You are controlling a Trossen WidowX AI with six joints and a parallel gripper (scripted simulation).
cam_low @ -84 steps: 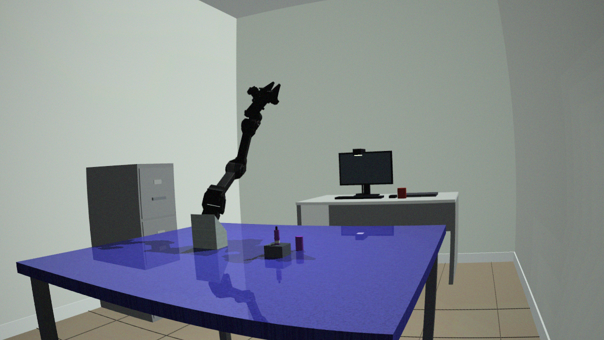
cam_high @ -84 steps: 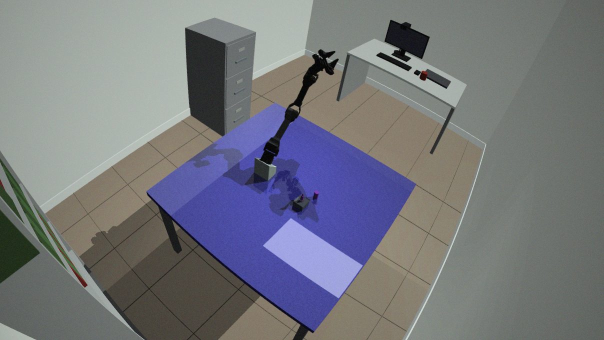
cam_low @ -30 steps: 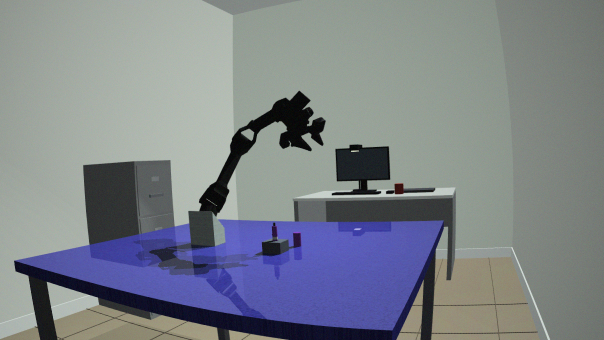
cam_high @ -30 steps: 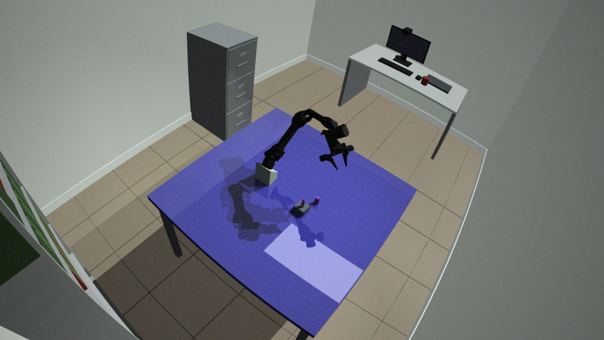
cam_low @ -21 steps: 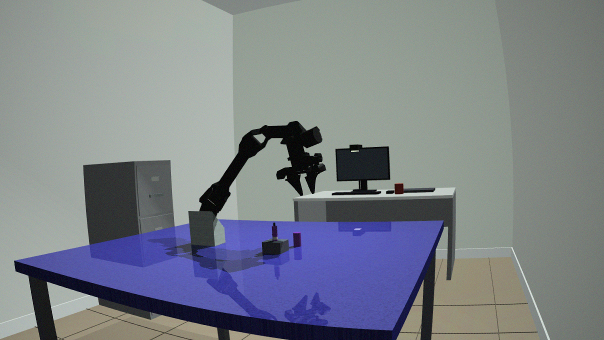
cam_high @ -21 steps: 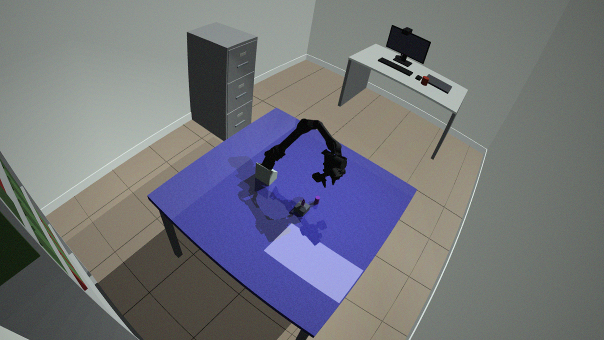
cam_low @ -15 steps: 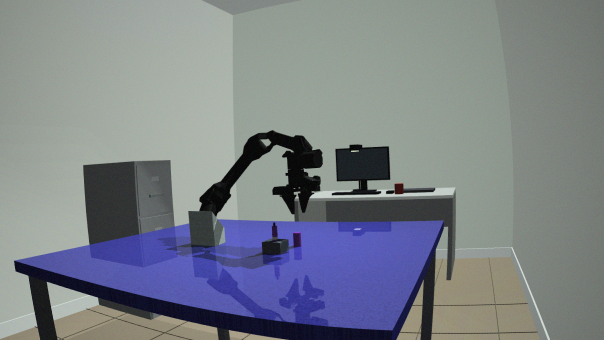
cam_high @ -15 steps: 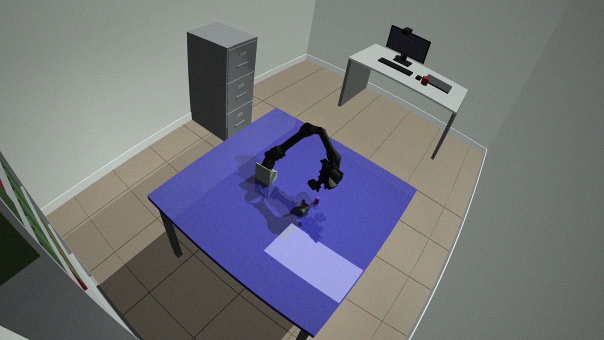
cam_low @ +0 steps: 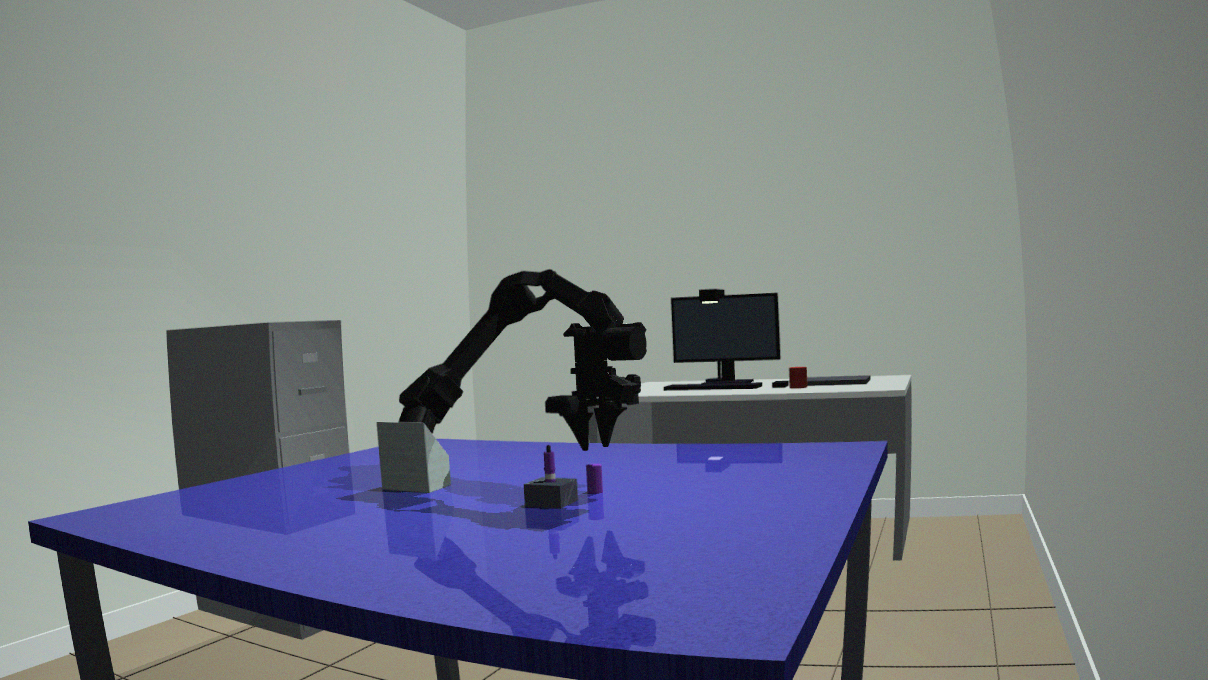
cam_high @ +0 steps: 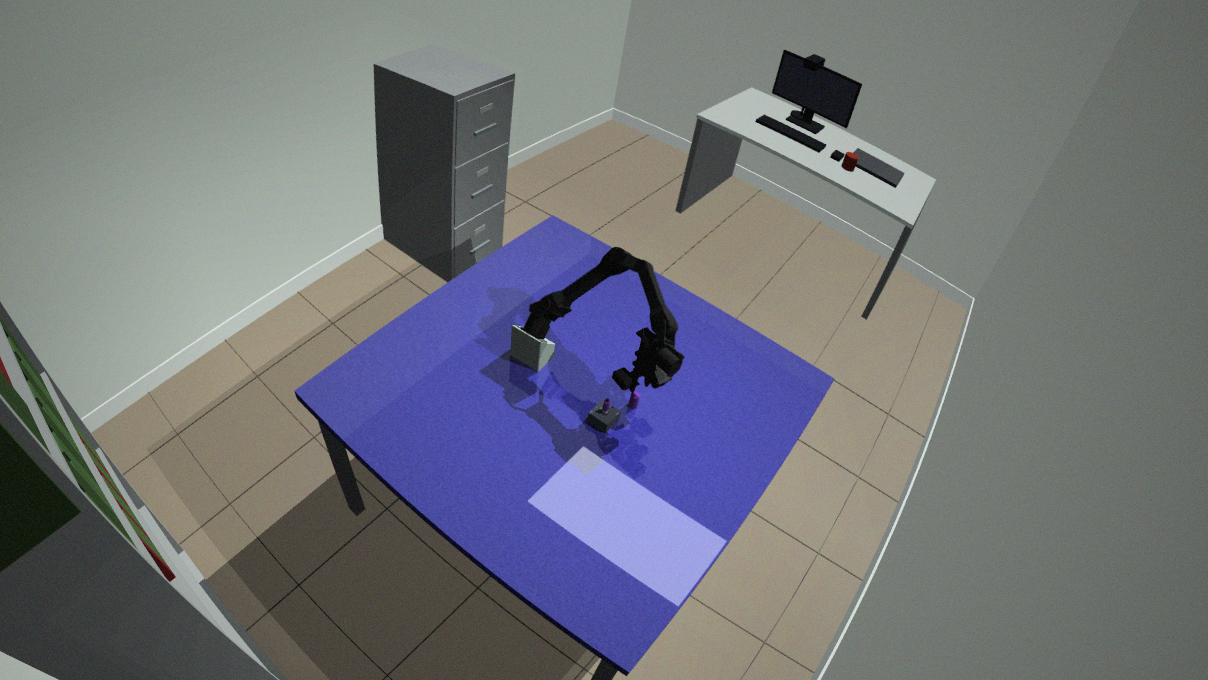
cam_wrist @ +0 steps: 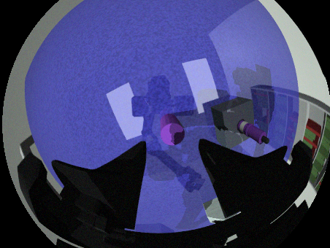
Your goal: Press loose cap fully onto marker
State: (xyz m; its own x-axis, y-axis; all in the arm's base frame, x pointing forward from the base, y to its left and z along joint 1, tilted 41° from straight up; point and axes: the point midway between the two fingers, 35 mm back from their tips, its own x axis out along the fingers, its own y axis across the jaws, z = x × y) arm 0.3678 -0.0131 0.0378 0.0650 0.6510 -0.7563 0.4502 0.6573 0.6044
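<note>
Right now my gripper tip is 50 mm above the magenta marker cap. The rest, counted from my gripper tip: dark grey holder block (50 mm behind, 100 mm to the right, 60 mm below).
</note>
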